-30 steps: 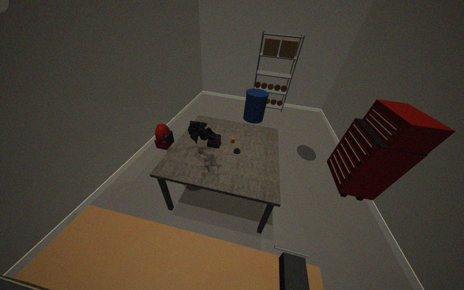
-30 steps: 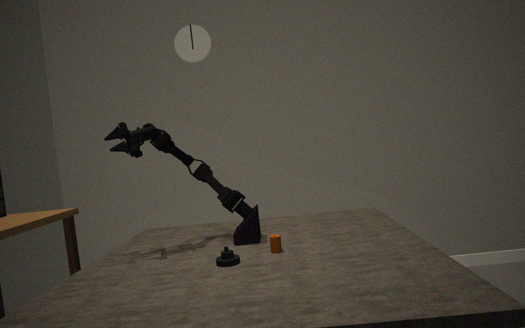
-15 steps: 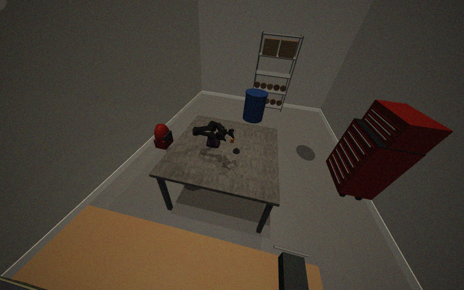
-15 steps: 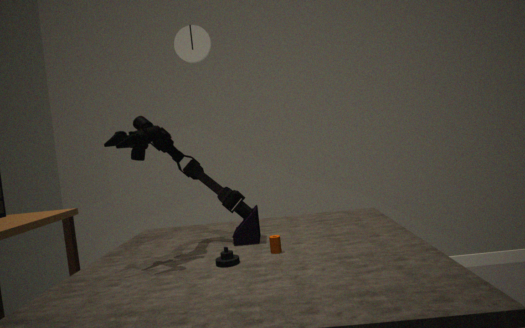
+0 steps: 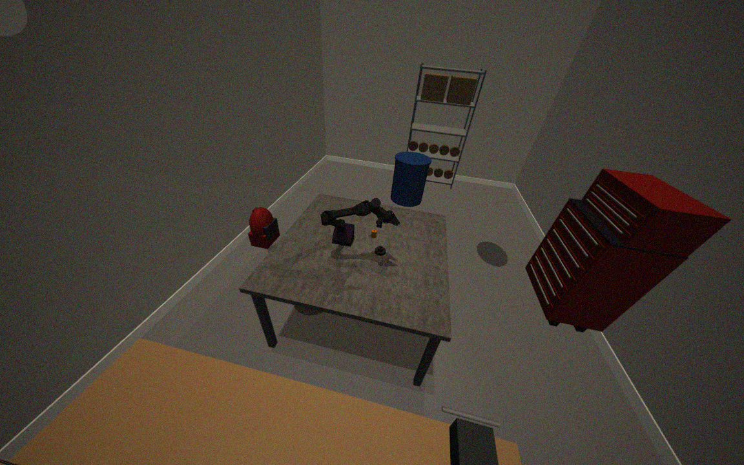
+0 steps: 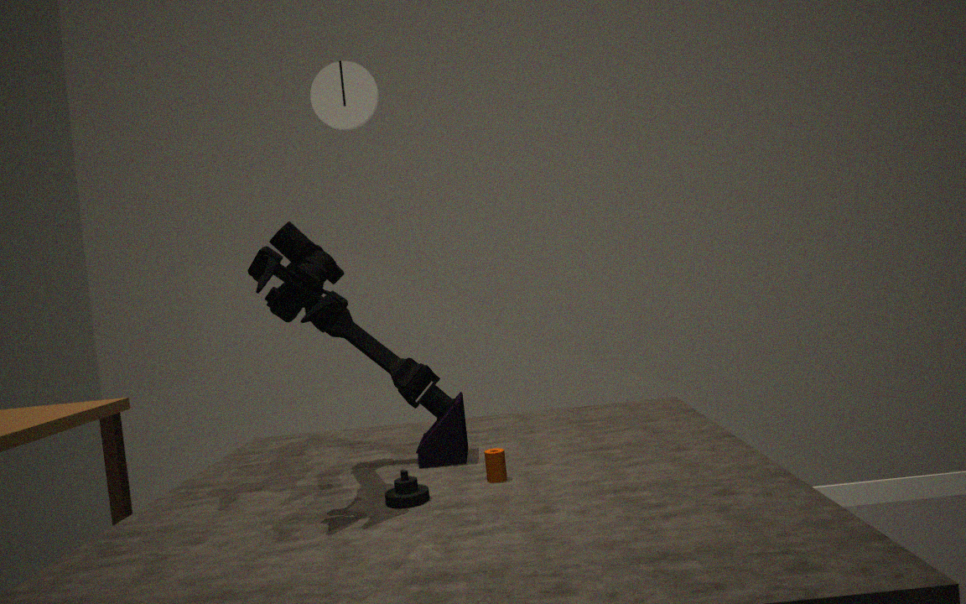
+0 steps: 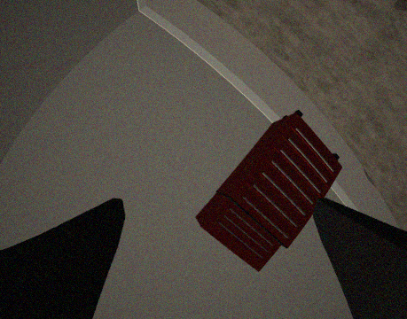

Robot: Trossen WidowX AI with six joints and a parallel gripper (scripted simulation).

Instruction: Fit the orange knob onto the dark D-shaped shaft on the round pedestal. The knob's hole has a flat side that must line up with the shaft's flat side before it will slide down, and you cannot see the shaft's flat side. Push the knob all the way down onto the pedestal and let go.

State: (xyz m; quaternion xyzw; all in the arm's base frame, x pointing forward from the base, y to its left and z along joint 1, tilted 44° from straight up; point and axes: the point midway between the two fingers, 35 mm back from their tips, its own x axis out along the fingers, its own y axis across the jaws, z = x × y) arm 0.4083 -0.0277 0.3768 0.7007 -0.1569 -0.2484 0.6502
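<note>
Now: the orange knob 140 mm behind my gripper tip, 360 mm to the left of it and 370 mm below it. Also, from my gripper tip: dark round pedestal 80 mm behind, 180 mm to the left, 370 mm below.
</note>
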